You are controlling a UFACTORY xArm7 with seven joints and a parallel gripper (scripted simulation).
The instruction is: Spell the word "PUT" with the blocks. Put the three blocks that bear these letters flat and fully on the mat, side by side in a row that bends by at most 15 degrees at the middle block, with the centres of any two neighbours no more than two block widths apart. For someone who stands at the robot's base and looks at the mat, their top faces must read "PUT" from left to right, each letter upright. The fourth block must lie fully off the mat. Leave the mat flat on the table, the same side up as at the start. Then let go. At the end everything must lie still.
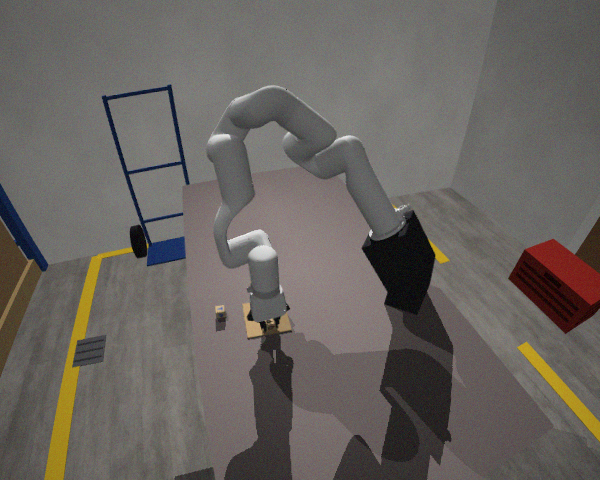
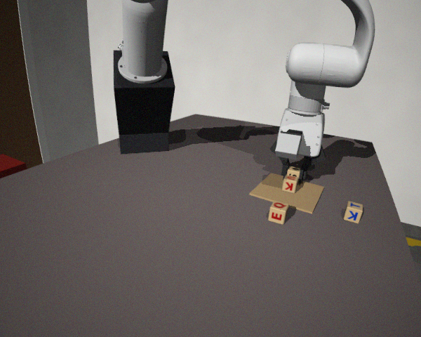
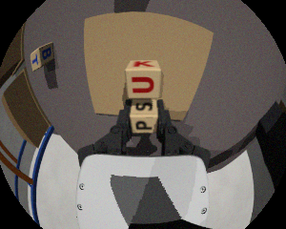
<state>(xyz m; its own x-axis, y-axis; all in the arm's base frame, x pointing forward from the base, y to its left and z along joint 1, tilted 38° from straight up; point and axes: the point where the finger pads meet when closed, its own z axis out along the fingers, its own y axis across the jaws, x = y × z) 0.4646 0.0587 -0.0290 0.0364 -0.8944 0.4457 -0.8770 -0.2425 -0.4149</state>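
Now: the tan mat 50 mm to the right of my hand and 30 mm below it.
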